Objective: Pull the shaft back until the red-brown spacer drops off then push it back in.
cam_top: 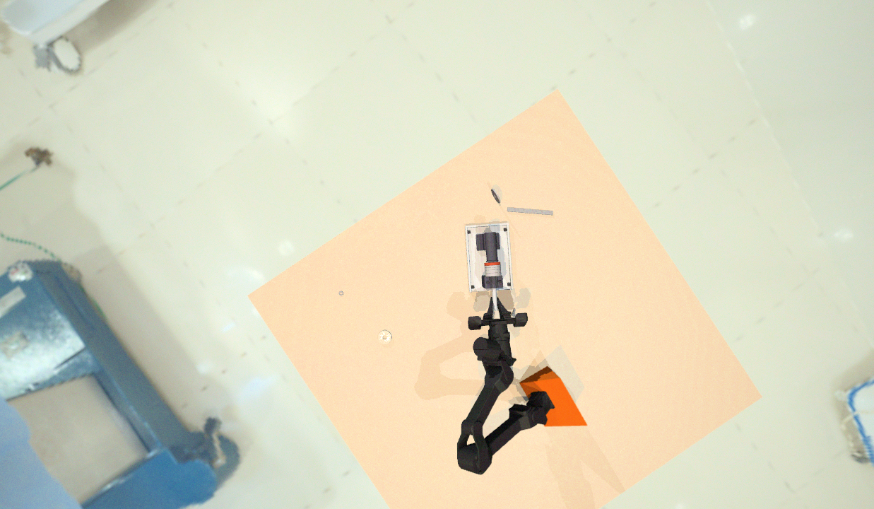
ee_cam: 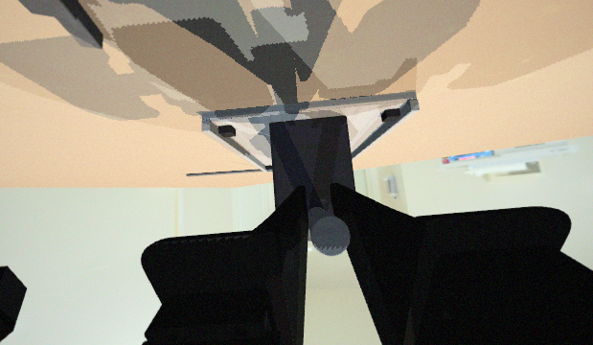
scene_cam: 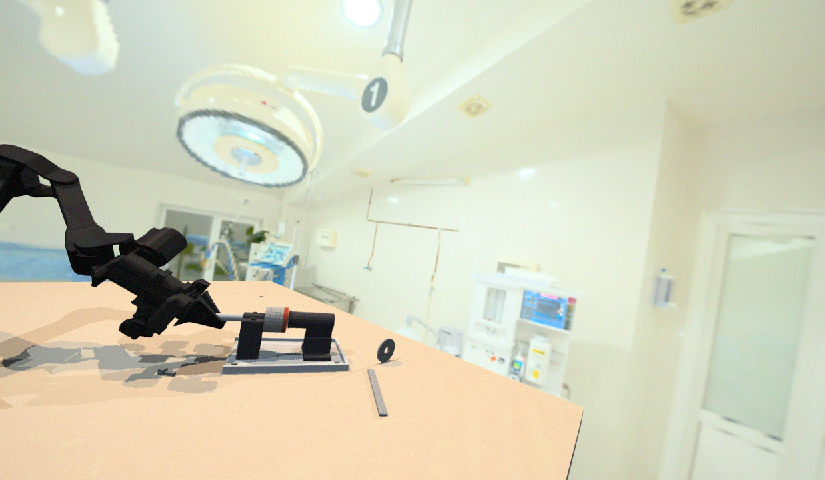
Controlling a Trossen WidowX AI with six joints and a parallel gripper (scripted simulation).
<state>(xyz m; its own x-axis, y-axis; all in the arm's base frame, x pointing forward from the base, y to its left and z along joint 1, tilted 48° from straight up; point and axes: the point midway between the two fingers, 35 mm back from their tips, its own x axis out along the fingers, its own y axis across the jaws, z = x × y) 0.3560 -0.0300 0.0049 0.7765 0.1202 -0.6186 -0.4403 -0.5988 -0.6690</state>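
The grey shaft lies 40 mm ahead of my gripper tip, 20 mm to the right of it and 20 mm above it. Round my gripper tip: red-brown spacer: 100 mm ahead, 50 mm to the right, 20 mm above; then small dark piece: 90 mm behind, 40 mm to the right, 60 mm below; then grey flat bar: 190 mm ahead, 260 mm to the right, 60 mm below.
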